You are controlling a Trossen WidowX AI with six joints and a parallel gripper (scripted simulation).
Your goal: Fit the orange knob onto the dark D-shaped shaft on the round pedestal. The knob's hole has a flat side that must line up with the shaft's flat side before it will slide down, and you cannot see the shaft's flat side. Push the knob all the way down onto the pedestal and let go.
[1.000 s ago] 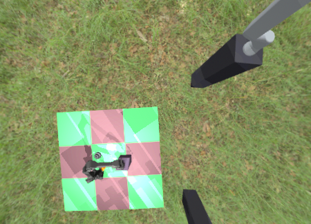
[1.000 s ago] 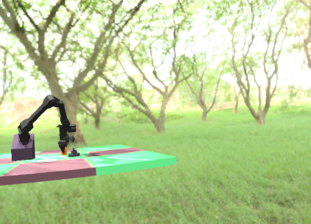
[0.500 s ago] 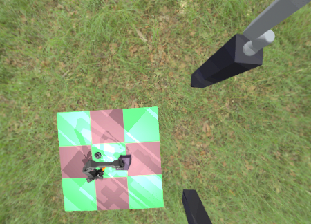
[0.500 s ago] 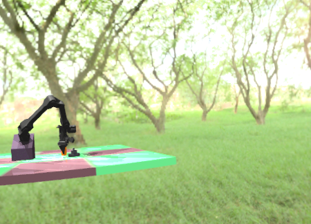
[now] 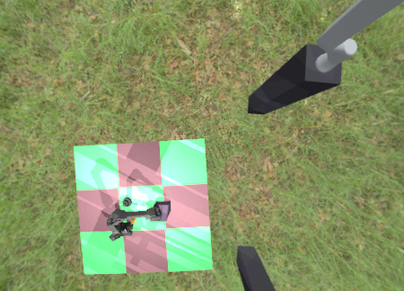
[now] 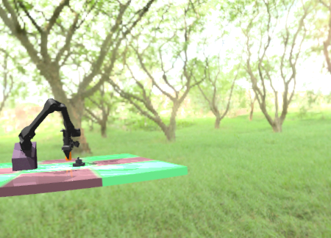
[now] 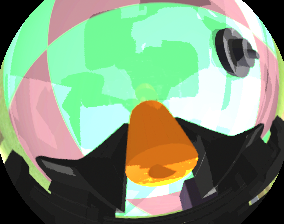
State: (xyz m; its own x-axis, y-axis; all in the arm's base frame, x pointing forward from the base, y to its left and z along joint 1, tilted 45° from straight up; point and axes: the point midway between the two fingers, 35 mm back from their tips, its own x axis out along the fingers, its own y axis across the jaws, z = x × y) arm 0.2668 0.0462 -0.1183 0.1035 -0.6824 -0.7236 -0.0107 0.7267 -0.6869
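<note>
My gripper tip is now 15 cm to the left of the dark pedestal, 9 cm short of it and 1 cm above it. From my gripper tip the other things lie so: orange knob 2 cm above.
</note>
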